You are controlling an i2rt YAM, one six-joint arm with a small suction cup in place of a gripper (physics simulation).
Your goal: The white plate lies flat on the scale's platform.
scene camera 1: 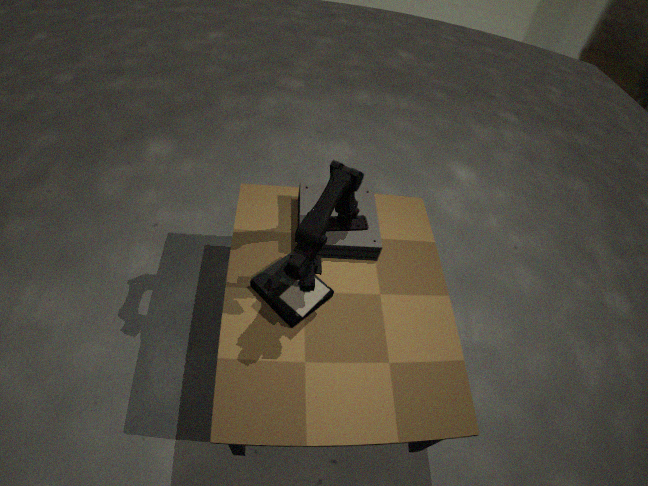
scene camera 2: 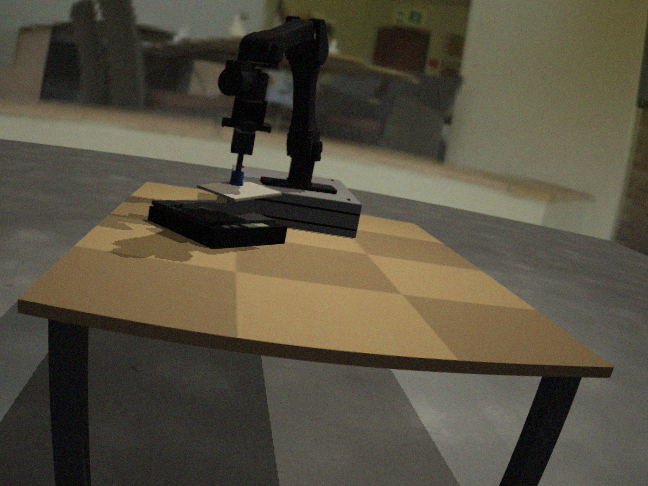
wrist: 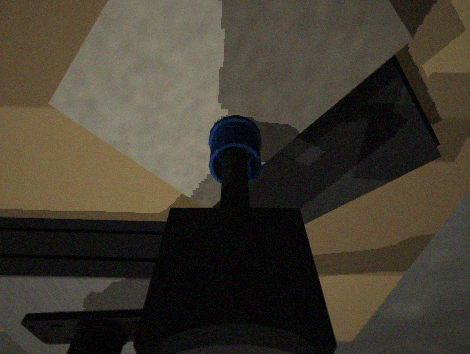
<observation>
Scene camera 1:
white plate: held by the suction cup
black scale: on the table
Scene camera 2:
suction cup
white plate
black scale
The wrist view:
suction cup
white plate
black scale
</observation>
